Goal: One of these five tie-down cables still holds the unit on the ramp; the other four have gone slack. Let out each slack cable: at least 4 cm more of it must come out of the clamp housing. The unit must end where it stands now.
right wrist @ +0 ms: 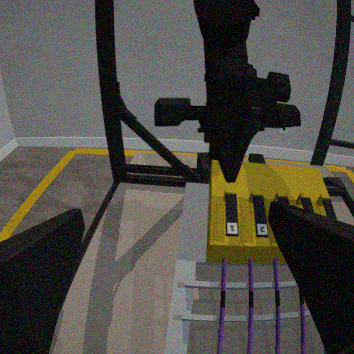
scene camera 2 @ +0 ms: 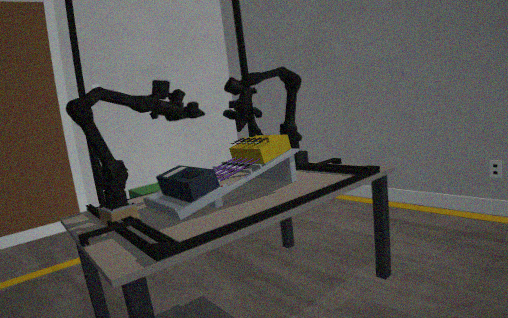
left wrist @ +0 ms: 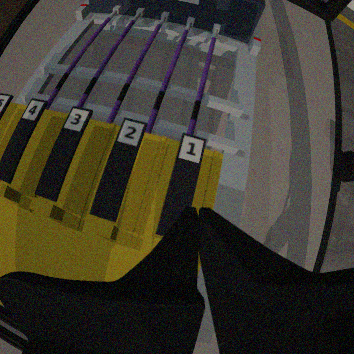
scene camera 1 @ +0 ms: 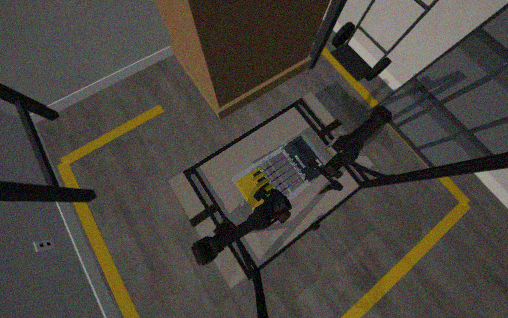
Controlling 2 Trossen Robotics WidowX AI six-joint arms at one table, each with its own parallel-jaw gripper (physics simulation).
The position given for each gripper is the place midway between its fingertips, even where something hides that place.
The left gripper [left wrist: 195,216] is shut and holds nothing. The right gripper [right wrist: 177,216] is open and holds nothing.
The left gripper shows as well in the right wrist view [right wrist: 230,181].
